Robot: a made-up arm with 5 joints.
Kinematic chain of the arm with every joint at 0, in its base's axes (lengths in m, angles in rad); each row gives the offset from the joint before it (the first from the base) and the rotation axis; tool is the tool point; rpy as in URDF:
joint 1: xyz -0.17 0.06 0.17 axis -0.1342 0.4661 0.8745
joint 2: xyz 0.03 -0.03 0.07 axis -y
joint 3: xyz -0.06 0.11 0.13 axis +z
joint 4: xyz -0.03 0.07 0 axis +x
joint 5: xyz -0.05 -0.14 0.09 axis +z
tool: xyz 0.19 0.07 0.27 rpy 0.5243 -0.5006 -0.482
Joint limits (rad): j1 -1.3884..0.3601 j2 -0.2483..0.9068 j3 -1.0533..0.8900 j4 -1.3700..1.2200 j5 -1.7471..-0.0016
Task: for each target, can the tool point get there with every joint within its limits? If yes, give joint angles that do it. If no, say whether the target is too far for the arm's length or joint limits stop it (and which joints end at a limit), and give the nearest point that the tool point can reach.
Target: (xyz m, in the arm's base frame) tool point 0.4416 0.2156 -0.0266
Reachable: no: joint limits stop it (at a limit: joint 1, joint 2, joint 3) | nearest point 0.1515 0.0907 0.1686 | short by 0.371 m
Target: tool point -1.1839 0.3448 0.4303
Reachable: no: too far | nearest point -0.7997 0.2524 0.3620 | short by 0.401 m
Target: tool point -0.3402 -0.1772 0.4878
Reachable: yes | joints -0.2423 0.7611 0.2999 0.5859 -1.1584
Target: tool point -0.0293 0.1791 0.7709
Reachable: yes | joints 0.0864 -0.0311 -0.4543 -0.5260 -0.6382
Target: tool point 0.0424 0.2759 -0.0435
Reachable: no: joint limits stop it (at a limit: joint 1, joint 3, joint 4, joint 5) | nearest point -0.1338 0.2006 -0.1553 | short by 0.222 m
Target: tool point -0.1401 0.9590 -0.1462
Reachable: no: too far | nearest point -0.1799 0.7405 0.1563 | short by 0.375 m
